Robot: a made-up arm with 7 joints. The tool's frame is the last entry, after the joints.
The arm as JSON. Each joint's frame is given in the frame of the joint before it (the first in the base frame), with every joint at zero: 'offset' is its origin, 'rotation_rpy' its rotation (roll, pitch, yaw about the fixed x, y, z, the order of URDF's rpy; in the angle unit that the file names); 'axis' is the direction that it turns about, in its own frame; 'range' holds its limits. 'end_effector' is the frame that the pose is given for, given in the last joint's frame.
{
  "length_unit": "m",
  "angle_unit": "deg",
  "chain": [
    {
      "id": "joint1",
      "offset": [
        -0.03,
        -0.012,
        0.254
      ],
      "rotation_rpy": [
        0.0,
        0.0,
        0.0
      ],
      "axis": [
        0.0,
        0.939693,
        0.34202
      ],
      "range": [
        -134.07,
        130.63
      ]
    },
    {
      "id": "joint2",
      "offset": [
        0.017,
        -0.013,
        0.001
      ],
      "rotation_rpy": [
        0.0,
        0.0,
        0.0
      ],
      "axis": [
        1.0,
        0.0,
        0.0
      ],
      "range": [
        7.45,
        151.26
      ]
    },
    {
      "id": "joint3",
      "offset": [
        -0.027,
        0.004,
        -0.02
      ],
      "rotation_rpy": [
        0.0,
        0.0,
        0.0
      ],
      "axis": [
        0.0,
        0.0,
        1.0
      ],
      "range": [
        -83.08,
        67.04
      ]
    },
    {
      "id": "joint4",
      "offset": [
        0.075,
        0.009,
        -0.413
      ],
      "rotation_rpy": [
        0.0,
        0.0,
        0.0
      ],
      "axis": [
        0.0,
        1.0,
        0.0
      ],
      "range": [
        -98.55,
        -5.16
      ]
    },
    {
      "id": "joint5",
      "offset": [
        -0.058,
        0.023,
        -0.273
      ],
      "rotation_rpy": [
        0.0,
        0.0,
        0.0
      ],
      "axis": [
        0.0,
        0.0,
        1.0
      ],
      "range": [
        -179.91,
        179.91
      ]
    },
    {
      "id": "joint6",
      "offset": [
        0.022,
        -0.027,
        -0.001
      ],
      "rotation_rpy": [
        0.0,
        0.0,
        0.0
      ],
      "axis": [
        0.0,
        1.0,
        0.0
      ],
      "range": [
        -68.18,
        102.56
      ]
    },
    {
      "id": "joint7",
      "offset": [
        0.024,
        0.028,
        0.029
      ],
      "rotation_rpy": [
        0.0,
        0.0,
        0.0
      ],
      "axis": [
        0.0,
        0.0,
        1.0
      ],
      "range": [
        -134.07,
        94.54
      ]
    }
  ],
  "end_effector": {
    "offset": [
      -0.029,
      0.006,
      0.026
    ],
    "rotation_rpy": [
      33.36,
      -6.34,
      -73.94
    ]
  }
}
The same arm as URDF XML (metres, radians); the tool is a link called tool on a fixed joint. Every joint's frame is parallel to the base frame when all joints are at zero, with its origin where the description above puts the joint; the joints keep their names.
<robot name="arm">
<joint name="tool_fixed" type="fixed"><parent link="link7"/><child link="tool"/><origin xyz="-0.029 0.006 0.026" rpy="0.5822 -0.1107 -1.2905"/></joint>
<joint name="joint7" type="revolute"><parent link="link6"/><child link="link7"/><origin xyz="0.024 0.028 0.029" rpy="0 0 0"/><axis xyz="0 0 1"/><limit lower="-2.34" upper="1.65"/></joint>
<joint name="joint6" type="revolute"><parent link="link5"/><child link="link6"/><origin xyz="0.022 -0.027 -0.001" rpy="0 0 0"/><axis xyz="0 1 0"/><limit lower="-1.19" upper="1.79"/></joint>
<joint name="joint5" type="revolute"><parent link="link4"/><child link="link5"/><origin xyz="-0.058 0.023 -0.273" rpy="0 0 0"/><axis xyz="0 0 1"/><limit lower="-3.14" upper="3.14"/></joint>
<joint name="joint4" type="revolute"><parent link="link3"/><child link="link4"/><origin xyz="0.075 0.009 -0.413" rpy="0 0 0"/><axis xyz="0 1 0"/><limit lower="-1.72" upper="-0.0901"/></joint>
<joint name="joint3" type="revolute"><parent link="link2"/><child link="link3"/><origin xyz="-0.027 0.004 -0.02" rpy="0 0 0"/><axis xyz="0 0 1"/><limit lower="-1.45" upper="1.1701"/></joint>
<joint name="joint2" type="revolute"><parent link="link1"/><child link="link2"/><origin xyz="0.017 -0.013 0.001" rpy="0 0 0"/><axis xyz="1 0 0"/><limit lower="0.13" upper="2.64"/></joint>
<joint name="joint1" type="revolute"><parent link="base_link"/><child link="link1"/><origin xyz="-0.03 -0.012 0.254" rpy="0 0 0"/><axis xyz="0 0.9397 0.342"/><limit lower="-2.34" upper="2.2799"/></joint>
<link name="base_link"/>
<link name="link1"/>
<link name="link2"/>
<link name="link3"/>
<link name="link4"/>
<link name="link5"/>
<link name="link6"/>
<link name="link7"/>
<link name="tool"/>
</robot>

